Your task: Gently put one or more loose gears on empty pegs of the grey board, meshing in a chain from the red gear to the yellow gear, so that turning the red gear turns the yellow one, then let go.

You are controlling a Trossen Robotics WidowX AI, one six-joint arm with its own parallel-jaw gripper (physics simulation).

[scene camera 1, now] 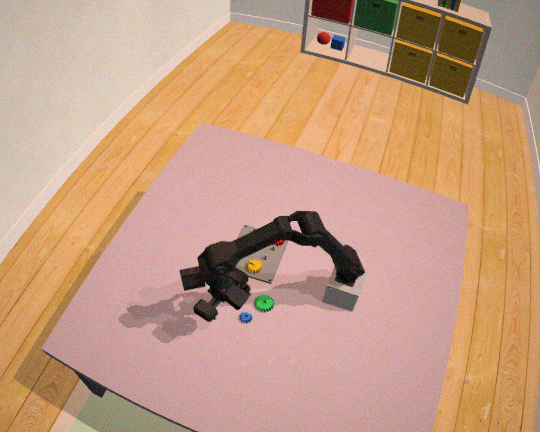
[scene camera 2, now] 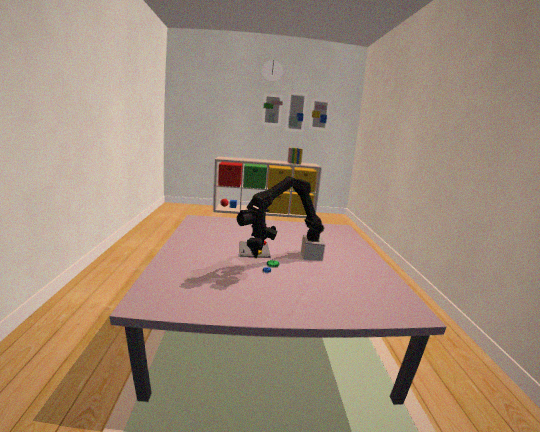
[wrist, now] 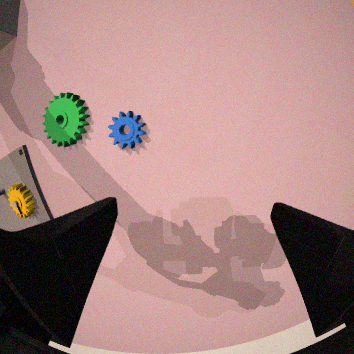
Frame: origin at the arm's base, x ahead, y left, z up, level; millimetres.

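Where they show: gripper, fingertip midpoint: [scene camera 1: 223, 308] [scene camera 2: 258, 254] [wrist: 198, 208]; arm's base, link origin: [scene camera 1: 346, 276] [scene camera 2: 312, 239].
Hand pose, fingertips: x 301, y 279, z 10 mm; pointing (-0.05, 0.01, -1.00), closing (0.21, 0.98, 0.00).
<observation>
Each offset is from my fingertips to the top centre of the thing. "spot": to the spot under its first point. Level surfaces: height alone.
A green gear @(81 mm back, 134 mm right, 98 mm down) [scene camera 1: 269, 305] [scene camera 2: 273, 263] [wrist: 74, 119] and a smaller blue gear @(49 mm back, 58 mm right, 98 mm down) [scene camera 1: 243, 319] [scene camera 2: 267, 270] [wrist: 134, 129] lie apart, flat on the table. The grey board @(24 mm ahead, 316 mm right, 85 mm down) [scene camera 1: 274, 266] [wrist: 12, 165] holds the yellow gear @(7 mm ahead, 253 mm right, 90 mm down) [scene camera 1: 254, 266] [wrist: 21, 201] near one edge and the red gear @(spot: 32 mm back, 378 mm right, 97 mm down) [scene camera 1: 279, 243], which is partly hidden by the arm. Empty pegs show between those two in scene camera 1. My gripper [scene camera 1: 221, 303] [wrist: 198, 208] is wide open and empty, above the table, to the blue gear's left in scene camera 1. The red gear does not show in the wrist view.
The arm's grey base block [scene camera 1: 341, 296] [scene camera 2: 313, 250] stands right of the board and gears. The arm arches over part of the board. The pink table @(116 mm down) [scene camera 1: 380, 350] [scene camera 2: 280, 310] carries the arm's shadows. A shelf unit [scene camera 1: 304, 35] stands beyond it on the floor.
</observation>
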